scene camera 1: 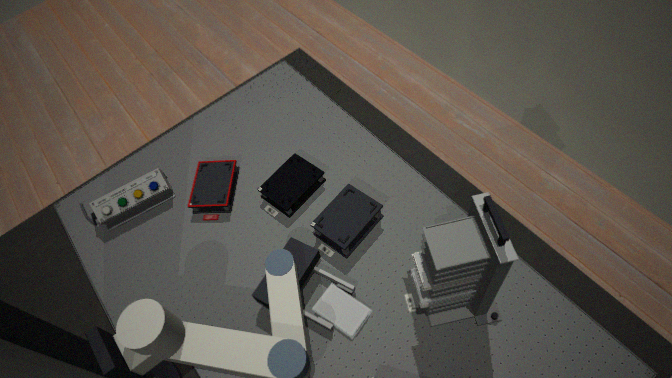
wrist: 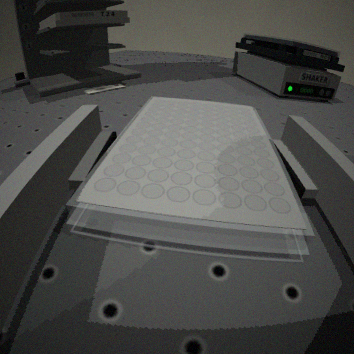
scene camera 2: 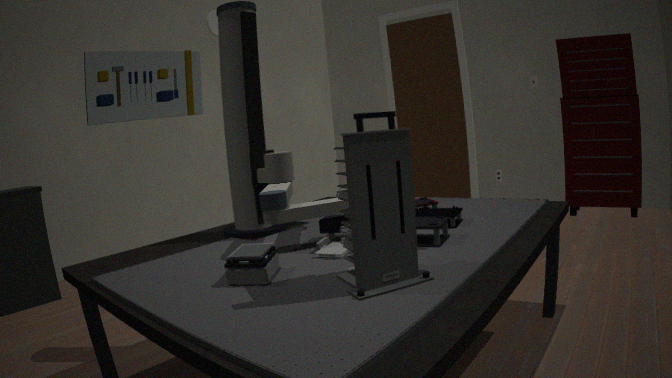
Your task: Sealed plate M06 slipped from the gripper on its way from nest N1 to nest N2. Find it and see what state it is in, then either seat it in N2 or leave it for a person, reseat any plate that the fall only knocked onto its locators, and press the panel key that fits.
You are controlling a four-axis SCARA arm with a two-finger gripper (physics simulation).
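Places are measured from the arm's base along level axes (x down, y back, z left), in millimetres.
Where they show: gripper, fingertip midpoint: (scene camera 1: 343,308) (wrist: 193,123) (scene camera 2: 336,247); arm's base, origin of the base link: (scene camera 2: 255,231).
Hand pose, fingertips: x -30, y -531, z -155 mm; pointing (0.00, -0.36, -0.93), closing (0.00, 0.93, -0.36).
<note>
Things, the pixels of their top centre, and the offset from my fingertips.
- sealed plate, middle of its top: (wrist: 198,132) (scene camera 1: 341,308) (scene camera 2: 336,247) dx +3, dy +4, dz +3 mm
- Nest N1, middle of its top: (scene camera 1: 346,213) (scene camera 2: 417,219) dx -48, dy -164, dz +179 mm
- Nest N2, middle of its top: (scene camera 1: 290,178) (scene camera 2: 435,208) dx -36, dy -122, dz +387 mm
- key panel, middle of its top: (scene camera 1: 125,189) dx -66, dy +271, dz +679 mm
- red-rimmed nest, middle of its top: (scene camera 1: 211,181) (scene camera 2: 413,201) dx -28, dy +58, dz +548 mm
My gripper (scene camera 1: 343,308) (wrist: 193,123) is shut on a sealed plate (scene camera 1: 340,311) (scene camera 2: 331,251) (wrist: 185,175) and holds it by its two long sides, about level, above the perforated table. Its pale seal looks flat and whole in the wrist view, with round well marks; a round shadow falls on its right part. No plate label is readable. Nest N1 (scene camera 1: 347,217) is dark grey and shows no plate. Nest N2 (scene camera 1: 292,184) is black, to its upper left, and shows no plate. The key panel (scene camera 1: 131,200) has white, green, yellow and blue keys.
A red-rimmed nest (scene camera 1: 213,183) stands between the panel and N2. A tall plate rack (scene camera 1: 492,287) (scene camera 2: 385,200) (wrist: 30,45) holds several levels, one marked T24. The shaker (scene camera 2: 251,274) (wrist: 265,75) shows a green light and carries a dark-edged item on top.
</note>
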